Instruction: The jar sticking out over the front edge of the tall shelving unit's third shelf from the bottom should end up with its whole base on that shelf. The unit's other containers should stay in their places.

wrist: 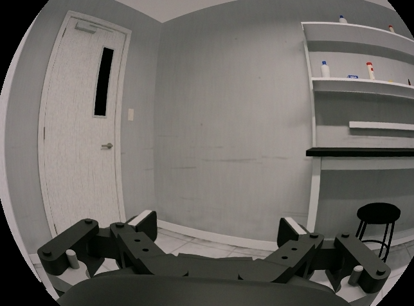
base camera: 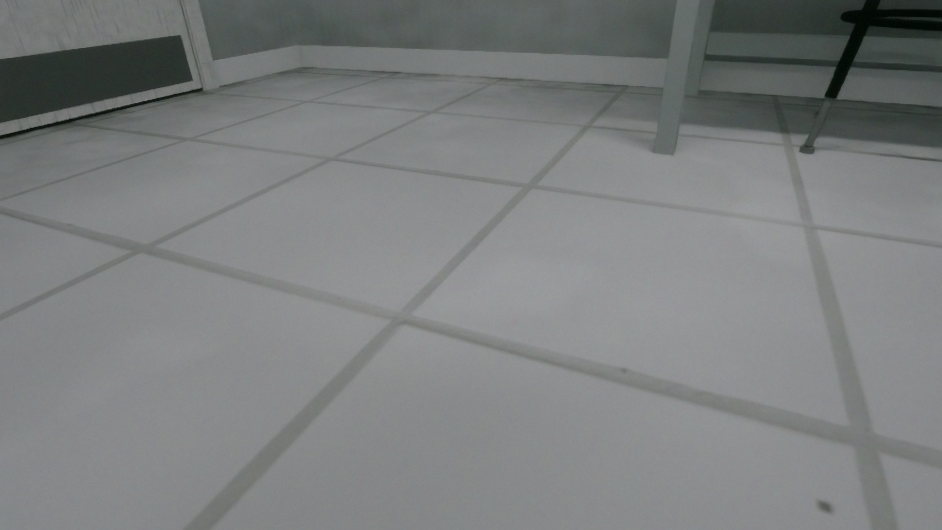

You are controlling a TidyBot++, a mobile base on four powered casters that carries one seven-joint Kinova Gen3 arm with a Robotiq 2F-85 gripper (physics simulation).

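Places are measured from the arm's base along level axes (x ahead, y down, z left), in centimetres.
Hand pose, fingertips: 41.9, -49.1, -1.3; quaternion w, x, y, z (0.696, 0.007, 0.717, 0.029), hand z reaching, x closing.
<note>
After its pixels a point has its place, as x, y, z.
My gripper [wrist: 217,229] is open, with its two fingers wide apart and no object between them in the wrist view. It faces a grey wall, away from any container. The jar sticking out over a shelf edge cannot be made out in either view. I cannot identify the tall shelving unit of the task in these views.
A black-topped bench [wrist: 360,152] stands at the right, with upper shelves [wrist: 360,86] holding a white bottle [wrist: 325,70] and a red-capped bottle [wrist: 370,71]. A black stool [wrist: 378,213] [base camera: 846,59] @[113.3, 20.9, -77.7] stands by it. A door [wrist: 75,125] [base camera: 92,79] @[173.6, 29.4, 106.8] is at the left.
</note>
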